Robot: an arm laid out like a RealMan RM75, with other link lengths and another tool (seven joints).
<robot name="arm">
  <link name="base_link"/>
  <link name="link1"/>
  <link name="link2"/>
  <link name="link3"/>
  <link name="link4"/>
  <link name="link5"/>
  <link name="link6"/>
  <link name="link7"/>
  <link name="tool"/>
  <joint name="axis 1" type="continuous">
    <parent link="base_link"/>
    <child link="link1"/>
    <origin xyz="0 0 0.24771"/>
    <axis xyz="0 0 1"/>
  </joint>
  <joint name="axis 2" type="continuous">
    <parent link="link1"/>
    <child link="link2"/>
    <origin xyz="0 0 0"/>
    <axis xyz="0 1 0"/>
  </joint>
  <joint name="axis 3" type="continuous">
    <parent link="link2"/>
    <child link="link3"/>
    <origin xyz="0 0 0.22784"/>
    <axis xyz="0 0 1"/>
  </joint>
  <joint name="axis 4" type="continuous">
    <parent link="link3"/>
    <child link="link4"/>
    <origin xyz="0 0 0"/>
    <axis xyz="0 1 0"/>
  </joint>
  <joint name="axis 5" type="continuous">
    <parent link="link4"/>
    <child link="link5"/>
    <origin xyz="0 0 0.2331"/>
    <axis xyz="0 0 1"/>
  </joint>
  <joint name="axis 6" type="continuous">
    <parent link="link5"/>
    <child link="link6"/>
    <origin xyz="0 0 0"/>
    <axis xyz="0 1 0"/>
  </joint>
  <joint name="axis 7" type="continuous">
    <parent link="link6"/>
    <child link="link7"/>
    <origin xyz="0 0 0.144"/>
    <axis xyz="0 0 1"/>
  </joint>
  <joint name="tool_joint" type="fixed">
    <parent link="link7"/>
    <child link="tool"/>
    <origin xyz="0.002 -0.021 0.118" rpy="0 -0.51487 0.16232"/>
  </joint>
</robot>
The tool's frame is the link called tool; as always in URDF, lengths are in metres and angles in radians. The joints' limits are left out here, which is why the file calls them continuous.
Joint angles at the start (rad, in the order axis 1, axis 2, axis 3, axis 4, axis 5, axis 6, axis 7): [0.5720 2.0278 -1.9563 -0.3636 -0.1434 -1.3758 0.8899]
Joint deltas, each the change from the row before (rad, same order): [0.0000 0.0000 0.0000 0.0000 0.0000 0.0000 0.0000]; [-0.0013 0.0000 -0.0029 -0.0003 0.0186 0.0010 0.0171]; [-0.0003 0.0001 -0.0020 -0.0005 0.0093 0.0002 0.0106]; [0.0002 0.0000 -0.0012 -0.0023 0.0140 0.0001 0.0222]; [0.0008 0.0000 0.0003 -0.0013 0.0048 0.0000 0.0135]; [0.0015 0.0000 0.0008 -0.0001 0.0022 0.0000 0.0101]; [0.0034 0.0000 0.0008 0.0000 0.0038 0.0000 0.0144]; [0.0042 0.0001 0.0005 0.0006 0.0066 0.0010 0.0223]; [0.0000 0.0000 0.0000 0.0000 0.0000 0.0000 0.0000]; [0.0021 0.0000 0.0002 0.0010 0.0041 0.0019 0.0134]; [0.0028 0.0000 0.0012 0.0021 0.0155 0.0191 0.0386]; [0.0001 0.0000 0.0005 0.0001 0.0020 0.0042 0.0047]
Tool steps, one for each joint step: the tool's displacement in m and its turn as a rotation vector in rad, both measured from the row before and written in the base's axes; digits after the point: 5 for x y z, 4 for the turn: [0.00000 0.00000 0.00000 0.0000 0.0000 0.0000]; [0.00094 0.00211 0.00261 -0.0064 0.0201 -0.0168]; [0.00012 0.00088 0.00115 -0.0052 0.0114 -0.0079]; [-0.00057 0.00165 0.00232 -0.0110 0.0223 -0.0127]; [-0.00065 0.00072 0.00093 -0.0077 0.0115 -0.0054]; [-0.00055 0.00056 0.00049 -0.0061 0.0074 -0.0034]; [-0.00128 0.00095 0.00073 -0.0087 0.0108 -0.0038]; [-0.00115 0.00147 0.00087 -0.0140 0.0161 -0.0082]; [0.00000 0.00000 0.00000 0.0000 0.0000 0.0000]; [-0.00002 0.00107 0.00033 -0.0085 0.0086 -0.0069]; [0.00367 0.00535 0.00035 -0.0230 0.0209 -0.0359]; [0.00086 0.00097 -0.00004 -0.0026 0.0019 -0.0062]
